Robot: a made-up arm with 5 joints. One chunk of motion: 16 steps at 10 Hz.
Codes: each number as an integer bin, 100 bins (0 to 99) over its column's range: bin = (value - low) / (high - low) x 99, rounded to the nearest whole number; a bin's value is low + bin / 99 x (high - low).
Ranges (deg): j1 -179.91..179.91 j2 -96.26..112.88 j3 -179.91..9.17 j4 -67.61..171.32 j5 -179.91..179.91
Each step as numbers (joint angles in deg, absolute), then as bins.
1 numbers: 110.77 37.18 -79.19 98.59 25.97
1 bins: 80 63 53 69 57
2 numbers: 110.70 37.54 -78.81 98.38 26.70
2 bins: 80 63 53 69 57
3 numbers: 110.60 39.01 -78.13 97.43 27.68
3 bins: 80 64 53 68 57
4 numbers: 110.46 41.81 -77.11 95.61 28.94
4 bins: 80 65 54 68 57
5 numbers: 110.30 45.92 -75.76 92.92 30.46
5 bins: 80 67 55 67 58
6 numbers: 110.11 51.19 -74.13 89.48 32.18
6 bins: 80 70 55 65 58
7 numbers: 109.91 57.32 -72.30 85.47 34.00
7 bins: 80 73 56 63 59
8 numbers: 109.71 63.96 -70.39 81.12 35.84
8 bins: 80 76 57 62 59
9 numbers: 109.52 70.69 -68.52 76.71 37.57
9 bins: 80 79 58 60 60
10 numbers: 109.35 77.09 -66.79 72.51 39.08
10 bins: 80 82 59 58 60
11 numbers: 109.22 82.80 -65.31 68.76 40.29
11 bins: 80 85 60 57 61
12 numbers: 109.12 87.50 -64.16 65.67 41.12
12 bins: 80 87 61 55 61
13 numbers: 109.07 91.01 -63.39 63.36 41.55
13 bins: 80 89 61 54 61
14 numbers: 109.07 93.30 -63.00 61.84 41.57
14 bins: 80 90 61 54 61
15 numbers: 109.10 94.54 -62.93 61.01 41.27
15 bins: 80 90 61 53 61
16 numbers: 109.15 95.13 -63.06 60.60 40.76
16 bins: 80 91 61 53 61
